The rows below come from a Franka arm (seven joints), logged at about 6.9 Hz.
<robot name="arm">
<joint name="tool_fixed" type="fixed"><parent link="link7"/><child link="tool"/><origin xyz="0 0 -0.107" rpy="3.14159 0 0"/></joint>
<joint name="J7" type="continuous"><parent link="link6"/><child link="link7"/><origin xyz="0.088 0 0" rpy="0 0 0"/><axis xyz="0 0 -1"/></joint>
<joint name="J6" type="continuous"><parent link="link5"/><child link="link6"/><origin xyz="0 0 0" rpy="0 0 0"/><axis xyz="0 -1 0"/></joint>
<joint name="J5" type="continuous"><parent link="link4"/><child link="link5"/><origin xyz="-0.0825 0 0.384" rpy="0 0 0"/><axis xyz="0 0 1"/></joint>
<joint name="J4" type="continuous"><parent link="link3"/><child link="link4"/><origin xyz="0.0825 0 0" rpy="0 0 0"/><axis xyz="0 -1 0"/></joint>
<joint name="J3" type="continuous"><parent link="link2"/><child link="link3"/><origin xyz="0 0 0.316" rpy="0 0 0"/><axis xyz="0 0 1"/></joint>
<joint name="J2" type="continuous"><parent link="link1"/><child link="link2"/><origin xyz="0 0 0" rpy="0 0 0"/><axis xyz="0 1 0"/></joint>
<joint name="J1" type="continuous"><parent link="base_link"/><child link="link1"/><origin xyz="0 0 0.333" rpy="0 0 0"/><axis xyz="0 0 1"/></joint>
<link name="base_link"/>
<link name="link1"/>
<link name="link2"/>
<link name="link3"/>
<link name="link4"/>
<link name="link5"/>
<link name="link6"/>
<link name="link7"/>
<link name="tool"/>
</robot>
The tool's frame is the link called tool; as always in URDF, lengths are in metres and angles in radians. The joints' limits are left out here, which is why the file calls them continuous.
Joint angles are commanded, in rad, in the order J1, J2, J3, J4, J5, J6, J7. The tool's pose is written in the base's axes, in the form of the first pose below.
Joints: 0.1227 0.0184 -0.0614 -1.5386 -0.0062 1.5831 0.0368
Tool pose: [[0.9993, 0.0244, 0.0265], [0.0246, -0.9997, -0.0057], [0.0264, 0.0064, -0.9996]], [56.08, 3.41, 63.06]
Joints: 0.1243 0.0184 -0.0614 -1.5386 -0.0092 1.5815 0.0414
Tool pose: [[0.9995, 0.0214, 0.0251], [0.0216, -0.9997, -0.0088], [0.0249, 0.0093, -0.9996]], [56.06, 3.47, 63.04]
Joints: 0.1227 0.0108 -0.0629 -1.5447 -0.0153 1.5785 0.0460
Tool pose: [[0.9996, 0.0136, 0.0239], [0.0139, -0.9998, -0.0146], [0.0237, 0.0149, -0.9996]], [55.81, 3.20, 63.15]
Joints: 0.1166 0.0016 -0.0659 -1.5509 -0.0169 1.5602 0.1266
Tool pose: [[0.9971, -0.0761, 0.0086], [-0.0760, -0.9970, -0.0166], [0.0098, 0.0159, -0.9998]], [55.36, 2.63, 63.21]
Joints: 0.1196 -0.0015 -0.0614 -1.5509 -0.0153 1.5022 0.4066
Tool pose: [[0.9388, -0.3413, -0.0462], [-0.3424, -0.9394, -0.0179], [-0.0373, 0.0326, -0.9988]], [54.62, 3.01, 62.88]
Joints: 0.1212 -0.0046 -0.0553 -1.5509 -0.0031 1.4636 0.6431
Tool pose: [[0.8352, -0.5437, -0.0822], [-0.5461, -0.8377, -0.0083], [-0.0644, 0.0518, -0.9966]], [54.06, 3.52, 62.74]
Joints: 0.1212 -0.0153 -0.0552 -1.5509 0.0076 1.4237 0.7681
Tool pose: [[0.7591, -0.6412, -0.1120], [-0.6452, -0.7640, 0.0010], [-0.0862, 0.0715, -0.9937]], [53.28, 3.59, 63.00]
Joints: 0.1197 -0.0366 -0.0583 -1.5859 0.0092 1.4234 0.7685
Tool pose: [[0.7547, -0.6439, -0.1261], [-0.6487, -0.7610, 0.0035], [-0.0982, 0.0792, -0.9920]], [52.59, 3.28, 62.53]
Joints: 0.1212 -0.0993 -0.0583 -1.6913 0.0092 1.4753 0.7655
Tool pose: [[0.7582, -0.6413, -0.1173], [-0.6451, -0.7641, 0.0075], [-0.0944, 0.0700, -0.9931]], [51.04, 3.17, 61.34]
